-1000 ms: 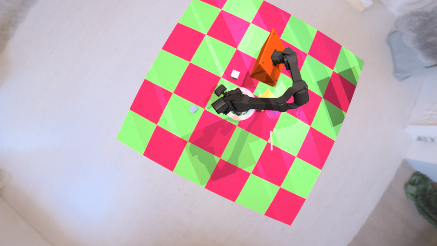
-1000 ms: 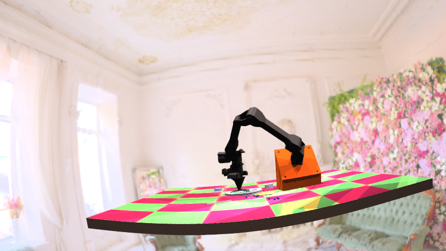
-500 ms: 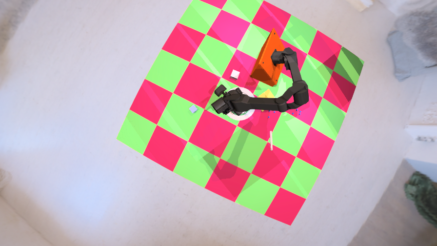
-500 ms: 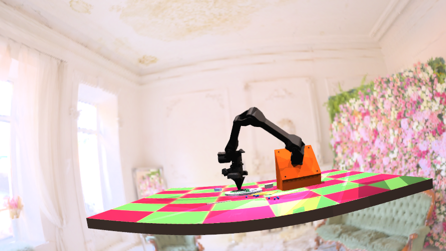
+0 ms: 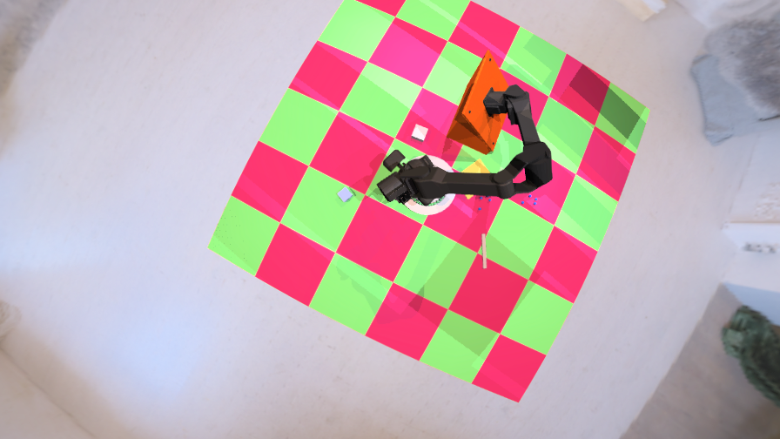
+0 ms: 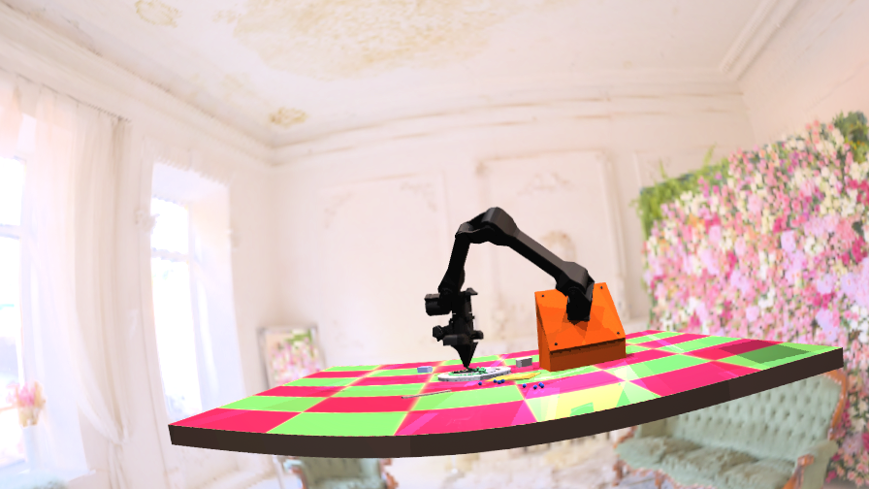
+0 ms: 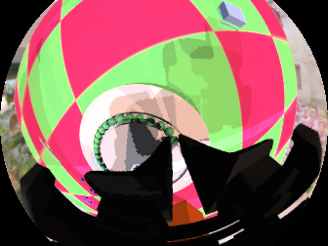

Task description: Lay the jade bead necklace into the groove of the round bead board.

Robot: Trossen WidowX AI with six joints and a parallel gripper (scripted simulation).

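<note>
My gripper tip is now 30 mm past the round bead board, 60 mm to the right of it and 10 mm above it. From my gripper tip the other things lie so: pale blue cube: 150 mm ahead, 160 mm to the right, 10 mm below; then white cube: 160 mm behind, 60 mm to the right, 10 mm below; then yellow patch: 130 mm behind, 180 mm to the left, 20 mm below.
</note>
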